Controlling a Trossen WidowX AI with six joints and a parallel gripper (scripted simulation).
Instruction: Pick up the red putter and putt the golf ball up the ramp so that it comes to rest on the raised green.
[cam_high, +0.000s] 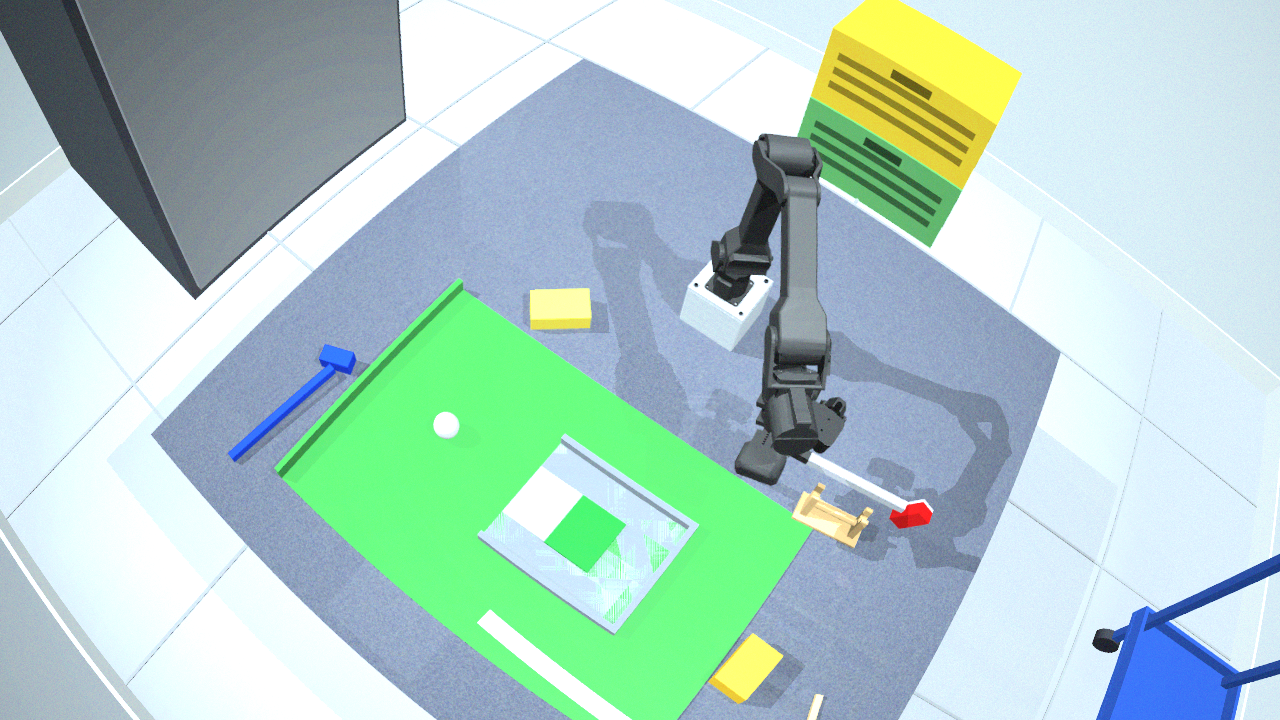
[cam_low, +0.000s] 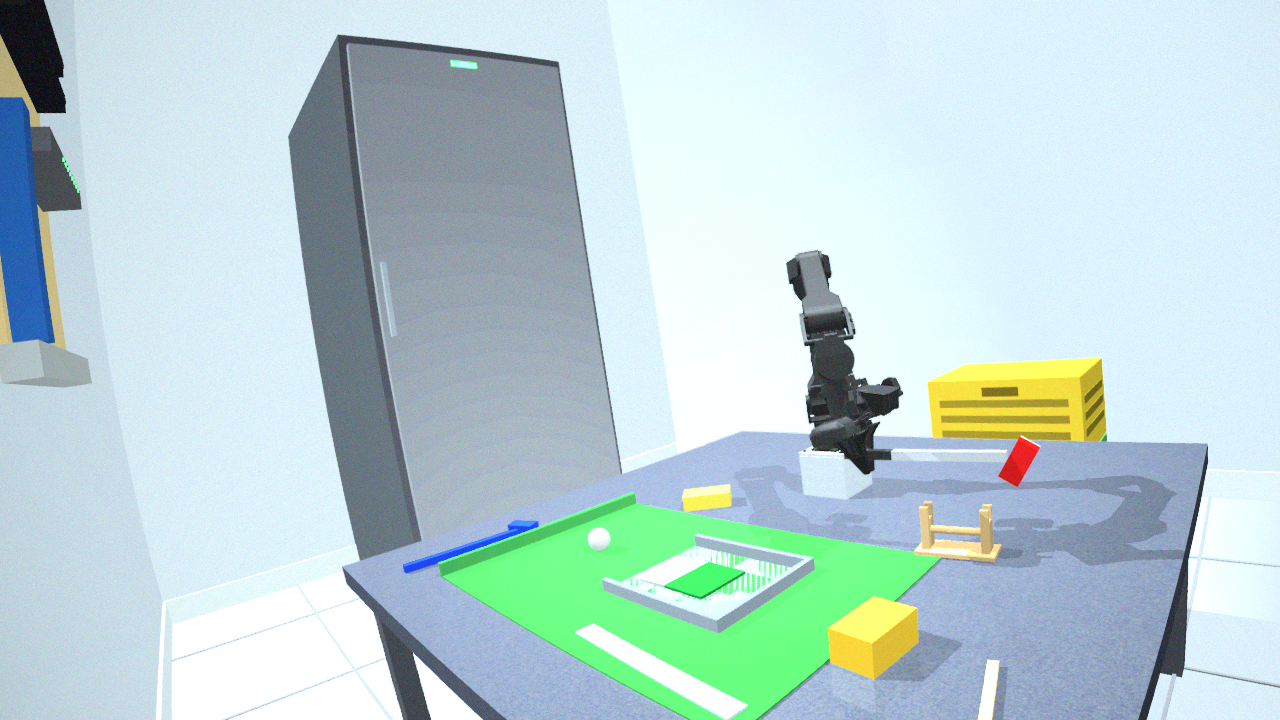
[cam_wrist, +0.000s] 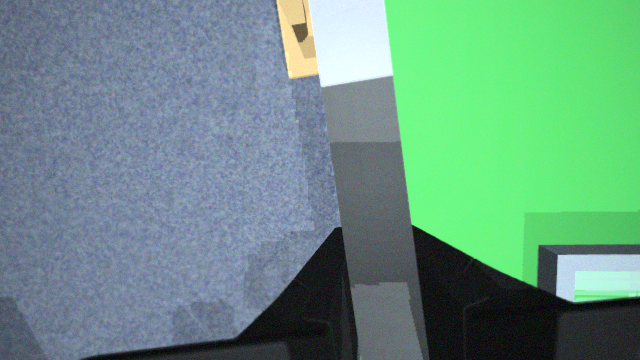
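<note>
Now: gripper tip 11 cm to the right of the red putter, 3 cm below it and 2 cm past it. From my gripper tip the other things lie so: wooden stand: 13 cm to the left, 9 cm below, 2 cm behind; then white golf ball: 45 cm to the right, 22 cm ahead, 10 cm below; then blue putter: 70 cm to the right, 36 cm ahead, 11 cm below.
</note>
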